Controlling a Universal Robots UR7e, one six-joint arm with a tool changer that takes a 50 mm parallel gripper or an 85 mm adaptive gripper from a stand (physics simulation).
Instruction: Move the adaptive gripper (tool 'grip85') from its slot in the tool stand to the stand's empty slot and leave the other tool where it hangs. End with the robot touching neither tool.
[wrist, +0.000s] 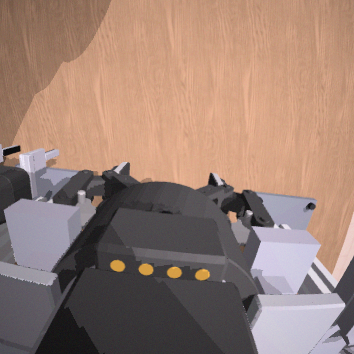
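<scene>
Adaptive gripper (160, 228), visible. Tool stand (281, 259), visible too.
</scene>
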